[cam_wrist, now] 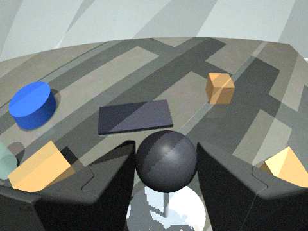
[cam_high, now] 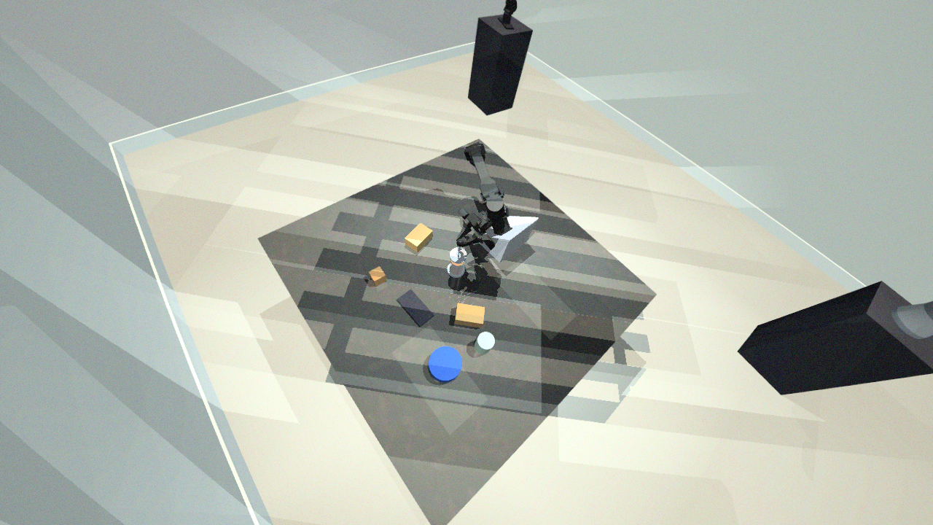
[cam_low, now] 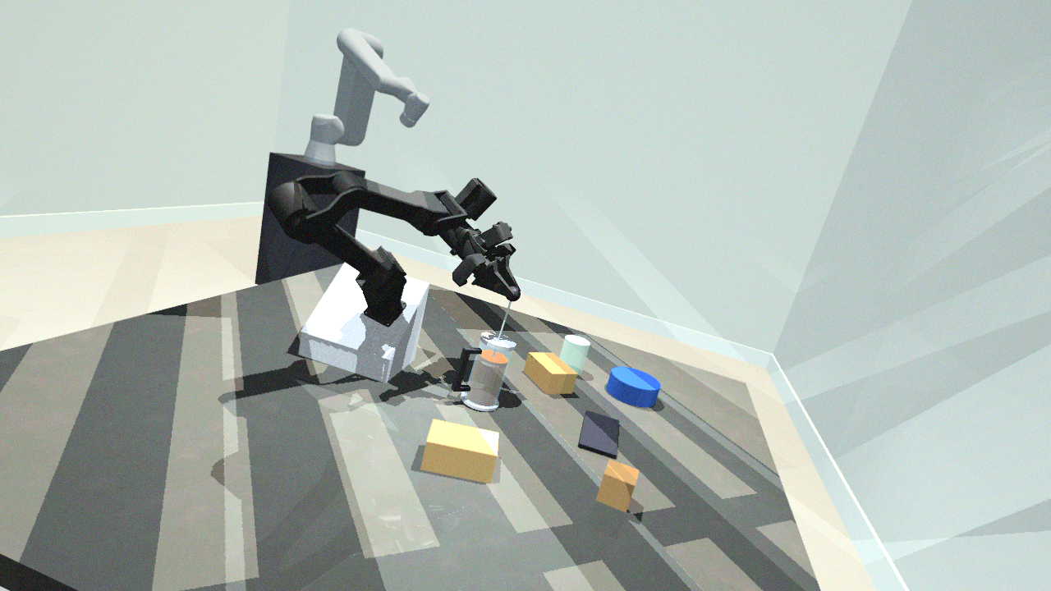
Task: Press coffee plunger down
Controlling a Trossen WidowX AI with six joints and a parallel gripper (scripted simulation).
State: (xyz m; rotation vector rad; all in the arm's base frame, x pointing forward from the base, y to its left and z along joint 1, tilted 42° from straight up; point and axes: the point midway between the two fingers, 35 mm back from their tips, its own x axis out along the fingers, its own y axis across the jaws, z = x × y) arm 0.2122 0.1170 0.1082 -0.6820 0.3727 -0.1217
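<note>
My gripper tip is now 120 mm above the glass coffee press, 20 mm to the left of it and 20 mm past it. Also, from my gripper tip: pale green cylinder: 330 mm to the left, 190 mm below, 80 mm ahead; dark flat slab: 230 mm below, 220 mm ahead, 50 mm to the left; orange cube: 290 mm ahead, 210 mm below, 140 mm to the right.
</note>
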